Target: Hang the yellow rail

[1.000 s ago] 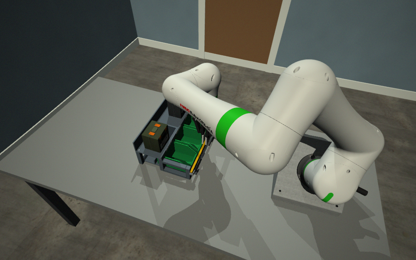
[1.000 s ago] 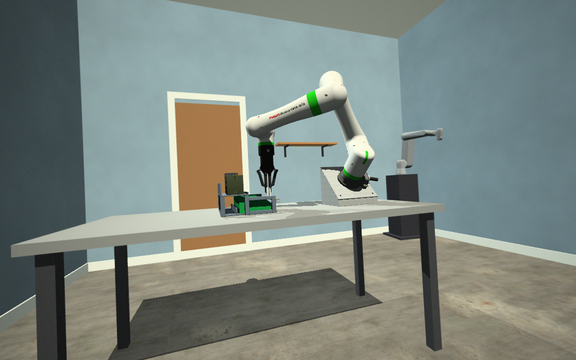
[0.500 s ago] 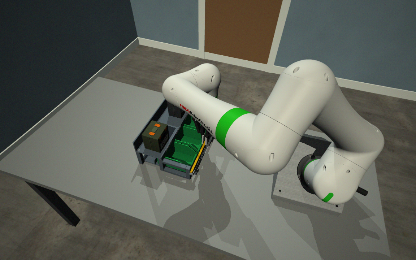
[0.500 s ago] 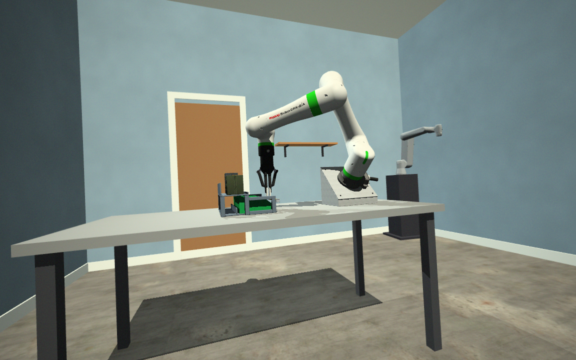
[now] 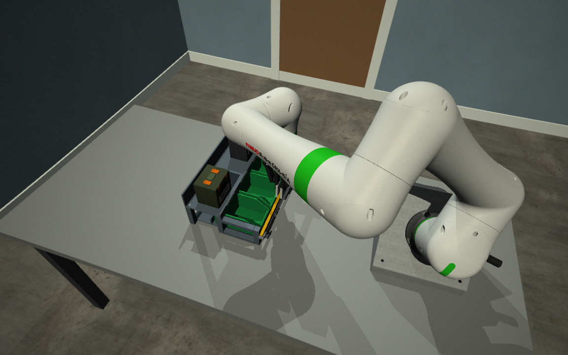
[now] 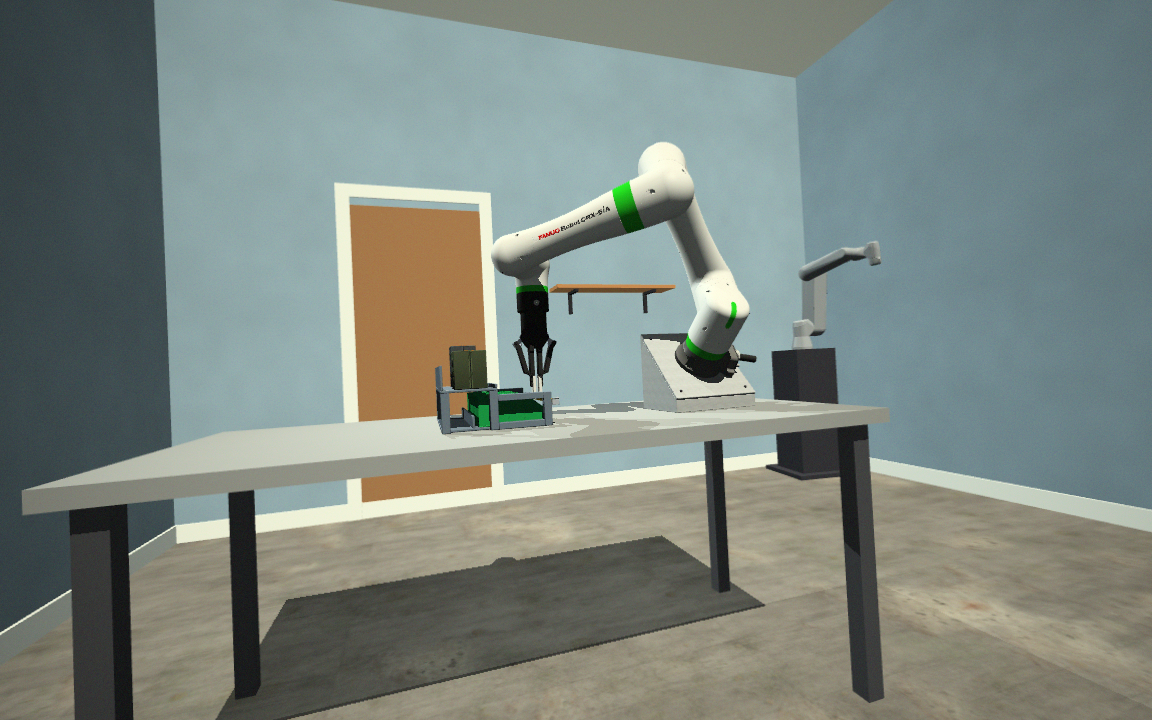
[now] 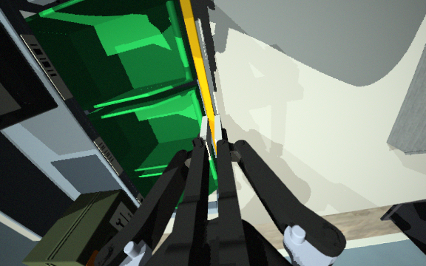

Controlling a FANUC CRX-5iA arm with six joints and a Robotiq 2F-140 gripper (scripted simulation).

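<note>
My hand is 30 mm above the yellow rail. Also, from my hand: olive toolbox: 190 mm ahead, 140 mm to the left, 60 mm above.
</note>
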